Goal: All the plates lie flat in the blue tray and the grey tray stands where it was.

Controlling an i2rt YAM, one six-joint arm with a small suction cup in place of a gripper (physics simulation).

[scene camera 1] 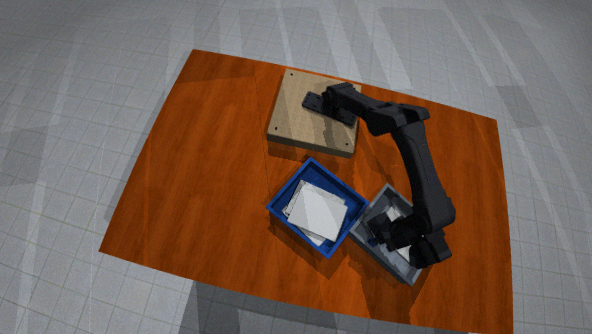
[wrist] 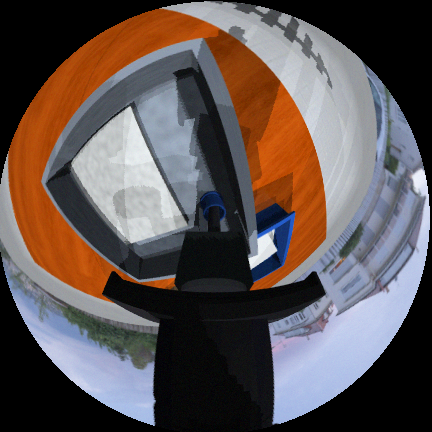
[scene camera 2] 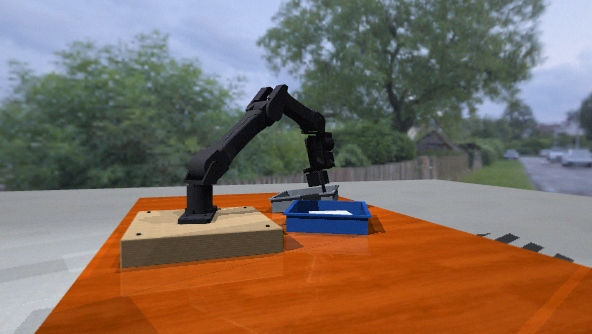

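Seen in the pictures: hand at its tool point: (wrist: pixel 213 197); arm's base at its link origin: (scene camera 1: pixel 329 109) (scene camera 2: pixel 199 215).
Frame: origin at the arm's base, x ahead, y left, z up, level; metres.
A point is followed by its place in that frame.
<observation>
The grey tray (scene camera 1: pixel 381 261) {y 0.331, x 0.439, z -0.001 m} (scene camera 2: pixel 289 199) {y 0.259, x 0.259, z -0.002 m} (wrist: pixel 227 132) {y 0.356, x 0.443, z 0.028 m} stands right of the blue tray (scene camera 1: pixel 287 184) {y -0.025, x 0.330, z 0.000 m} (scene camera 2: pixel 326 224) {y -0.019, x 0.319, z -0.027 m} (wrist: pixel 285 238) {y 0.101, x 0.460, z -0.006 m}. One white plate (scene camera 1: pixel 393 213) {y 0.337, x 0.267, z -0.035 m} (wrist: pixel 120 177) {y 0.393, x 0.341, z -0.028 m} lies in the grey tray. Several white plates (scene camera 1: pixel 318 211) {y 0.099, x 0.363, z -0.029 m} (scene camera 2: pixel 330 212) {y 0.153, x 0.374, z -0.029 m} (wrist: pixel 259 247) {y 0.103, x 0.399, z -0.029 m} lie stacked flat in the blue tray. My suction cup (wrist: pixel 212 201) (scene camera 1: pixel 372 240) {y 0.286, x 0.398, z -0.031 m} (scene camera 2: pixel 324 189) is inside the grey tray beside the plate, not on it, pressed to the tray by the wall nearest the blue tray. The grey tray sits tilted, with that side raised.
The arm stands on a tan wooden block (scene camera 1: pixel 302 120) {y -0.072, x 0.090, z 0.000 m} (scene camera 2: pixel 198 244) {y -0.197, x 0.023, z -0.019 m} behind the trays. Its forearm reaches over the grey tray and hides much of it from above. The two trays almost touch. The orange table (scene camera 1: pixel 185 187) {y -0.336, x 0.466, z -0.050 m} ends just past the grey tray.
</observation>
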